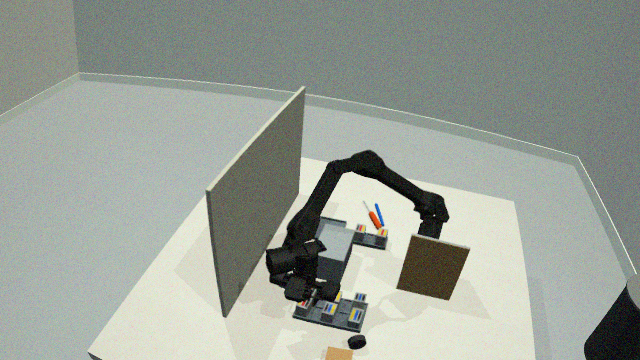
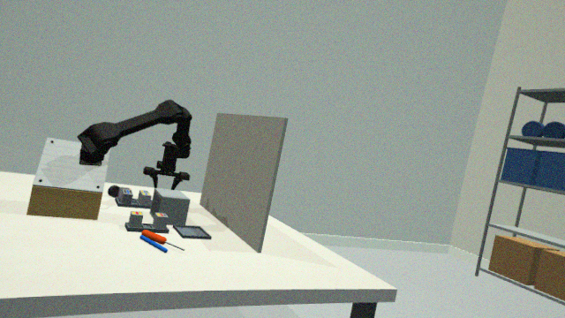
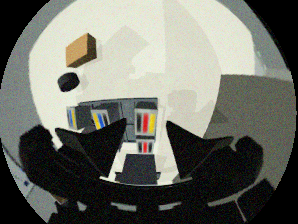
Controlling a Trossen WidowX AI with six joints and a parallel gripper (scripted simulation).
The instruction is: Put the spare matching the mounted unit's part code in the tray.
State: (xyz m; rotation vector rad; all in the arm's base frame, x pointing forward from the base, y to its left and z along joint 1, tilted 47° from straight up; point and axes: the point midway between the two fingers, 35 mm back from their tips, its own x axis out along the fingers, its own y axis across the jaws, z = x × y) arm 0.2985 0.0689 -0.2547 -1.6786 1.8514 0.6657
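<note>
The grey spare lies 1 cm below my gripper tip. From my gripper tip the other things lie so: tan block 15 cm behind, 14 cm to the left, 4 cm below; grey mounted unit 24 cm to the right, 2 cm behind; black puck 18 cm behind, 8 cm to the left, 3 cm below.
</note>
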